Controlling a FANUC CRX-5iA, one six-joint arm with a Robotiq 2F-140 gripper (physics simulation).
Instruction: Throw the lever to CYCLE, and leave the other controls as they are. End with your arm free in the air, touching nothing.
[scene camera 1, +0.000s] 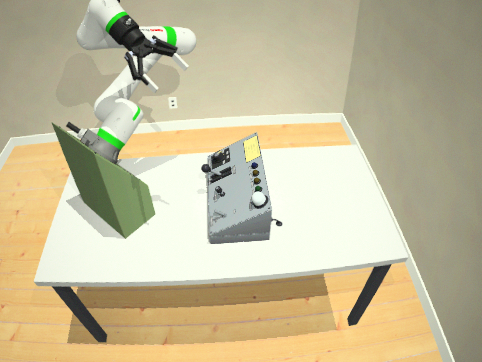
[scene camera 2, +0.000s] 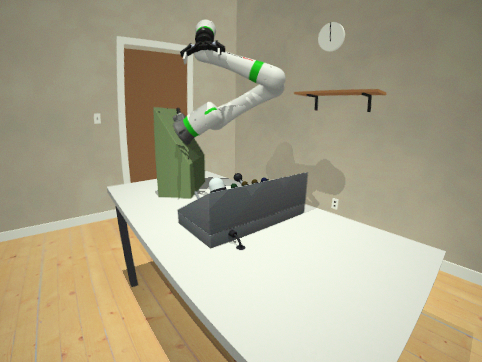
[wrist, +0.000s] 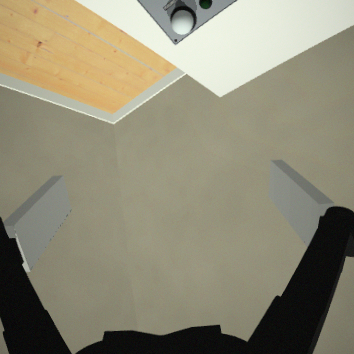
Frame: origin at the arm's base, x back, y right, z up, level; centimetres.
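Where they show: gripper, fingertip midpoint: (scene camera 1: 171, 79) (scene camera 2: 201, 59) (wrist: 167, 185); arm's base, link origin: (scene camera 1: 101, 154) (scene camera 2: 181, 133).
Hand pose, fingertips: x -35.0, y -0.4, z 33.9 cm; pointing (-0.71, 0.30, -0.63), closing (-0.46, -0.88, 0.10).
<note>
Each offset is from my fingertips to the top centre of the thing. "spot": to the spot under its first point. Level surfaces: height alone.
A grey sloped control box (scene camera 1: 237, 200) (scene camera 2: 260, 202) (wrist: 175, 36) stands on the table. On its face, a lever with a black ball knob @(dz -50.1, dx -4.6, dy -15.5 cm) (scene camera 1: 205, 168) (scene camera 2: 238, 177) sticks out beside a dark slot at the far left side. A small black-tipped control @(dz -52.6, dx -13.0, dy -5.0 cm) (scene camera 1: 219, 190) and a metal toggle @(dz -53.5, dx -14.2, dy +7.0 cm) (scene camera 1: 218, 215) sit nearer the front. The CYCLE lettering cannot be read, so which position the lever holds cannot be told. My gripper (scene camera 1: 170, 77) (scene camera 2: 202, 56) (wrist: 167, 185) is open and empty, high in the air beyond the box's left side, well apart from it.
A white dome knob @(spot: dz -45.4, dx -29.6, dy +7.0 cm) (scene camera 1: 258, 198) (scene camera 2: 217, 184) (wrist: 182, 21), coloured buttons @(spot: dz -48.2, dx -27.5, dy -10.0 cm) (scene camera 1: 256, 173) and a yellow label @(spot: dz -49.2, dx -24.3, dy -27.1 cm) (scene camera 1: 252, 149) are on the box. A black crank @(spot: dz -66.1, dx -38.2, dy +1.1 cm) (scene camera 1: 278, 223) (scene camera 2: 240, 246) sticks out of its right side. The arm's green pedestal (scene camera 1: 107, 187) (scene camera 2: 172, 160) stands on the white table @(dz -66.6 cm) (scene camera 1: 325, 210) (scene camera 2: 320, 280) (wrist: 260, 45) at the left.
</note>
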